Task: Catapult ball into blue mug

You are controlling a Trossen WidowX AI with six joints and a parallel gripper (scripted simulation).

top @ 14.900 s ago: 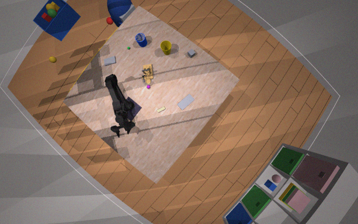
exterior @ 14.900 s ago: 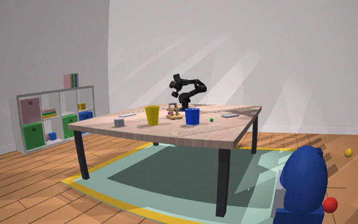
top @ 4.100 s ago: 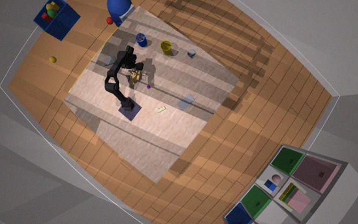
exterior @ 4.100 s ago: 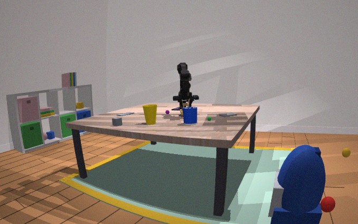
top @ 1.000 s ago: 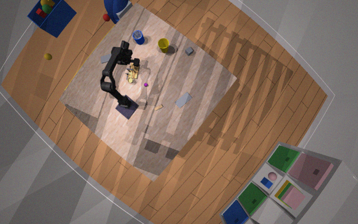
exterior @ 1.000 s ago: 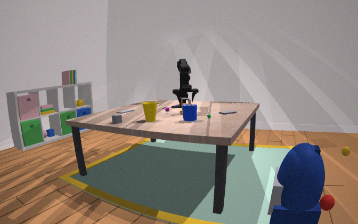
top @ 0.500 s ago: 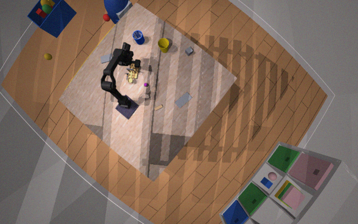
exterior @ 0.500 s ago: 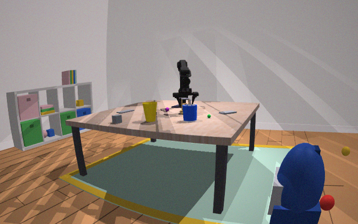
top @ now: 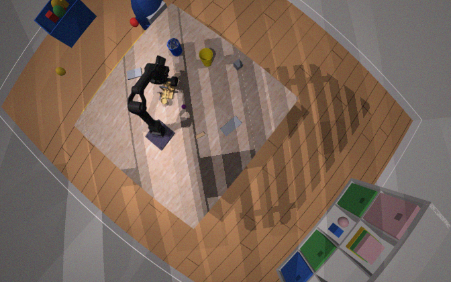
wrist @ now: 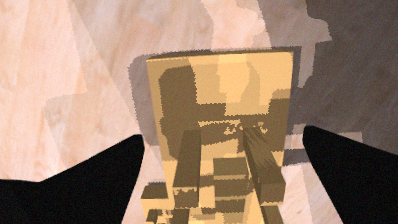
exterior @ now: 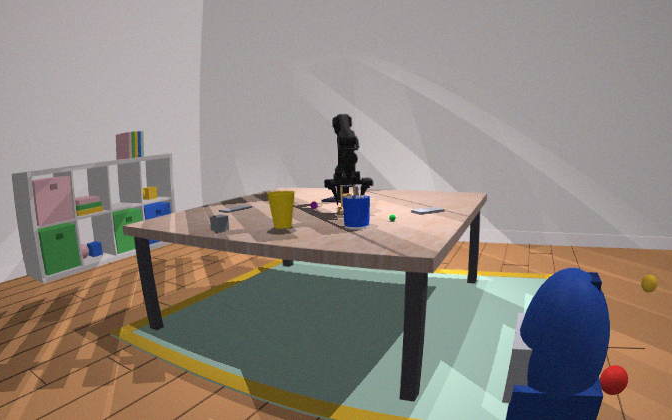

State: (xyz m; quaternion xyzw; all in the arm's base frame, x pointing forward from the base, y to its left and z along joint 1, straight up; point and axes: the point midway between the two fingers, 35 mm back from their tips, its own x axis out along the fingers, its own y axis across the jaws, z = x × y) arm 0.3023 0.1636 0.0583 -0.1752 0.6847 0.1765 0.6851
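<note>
The purple ball is 6 cm behind my gripper tip, 19 cm to the right of it and 2 cm below it. From my gripper tip the other things lie so: blue mug (25 cm ahead, 13 cm to the left); wooden catapult (6 cm behind, 3 cm to the right, 2 cm above); small green ball (12 cm ahead, 22 cm to the left, 2 cm below).
</note>
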